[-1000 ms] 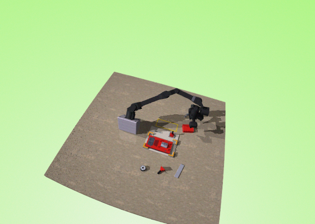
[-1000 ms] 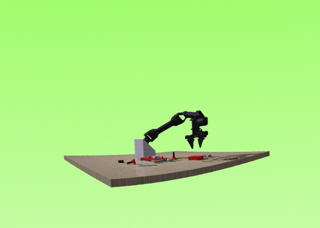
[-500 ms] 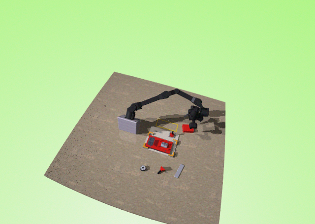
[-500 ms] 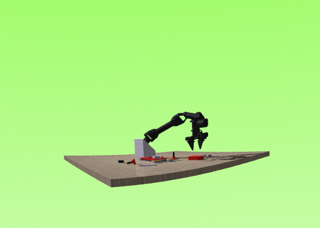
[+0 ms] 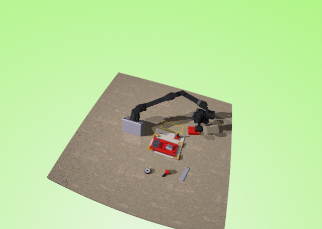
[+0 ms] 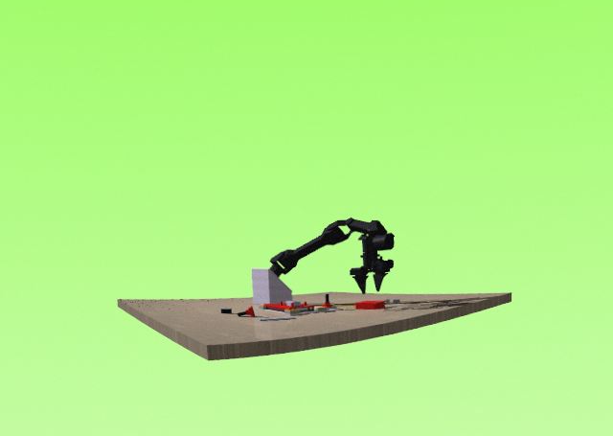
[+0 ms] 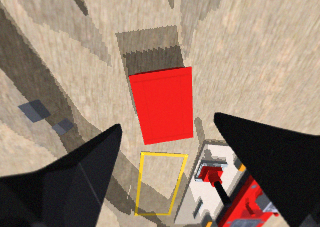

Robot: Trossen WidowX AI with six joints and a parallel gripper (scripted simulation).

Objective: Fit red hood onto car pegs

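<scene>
My gripper tip is now 40 mm above the red hood. From my gripper tip the other things lie so: small wheel (510 mm to the right, 200 mm behind, 50 mm below); grey engine block (260 mm to the right, 130 mm behind, 40 mm below).
</scene>
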